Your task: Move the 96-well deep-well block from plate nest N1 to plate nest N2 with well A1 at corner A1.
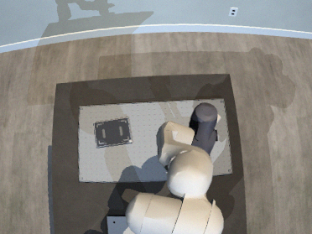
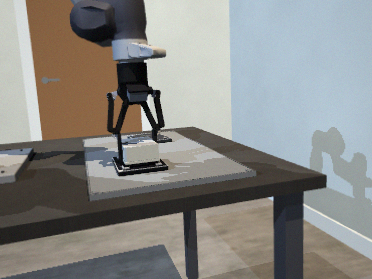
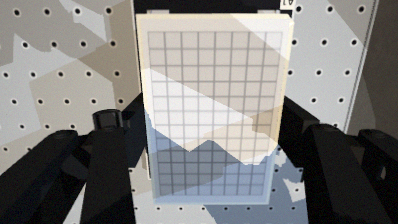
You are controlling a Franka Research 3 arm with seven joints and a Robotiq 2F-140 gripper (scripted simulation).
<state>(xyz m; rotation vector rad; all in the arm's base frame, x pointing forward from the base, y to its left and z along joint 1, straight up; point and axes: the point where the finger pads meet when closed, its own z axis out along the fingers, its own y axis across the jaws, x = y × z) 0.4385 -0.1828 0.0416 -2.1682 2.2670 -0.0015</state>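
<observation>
My hand is 11 cm short of the black plate nest, 34 cm to the right of it and 4 cm above it. From my hand the other things lie so: A1 mark (6 cm behind, 7 cm to the right, 4 cm below); then 96-well deep-well block (1 cm below).
</observation>
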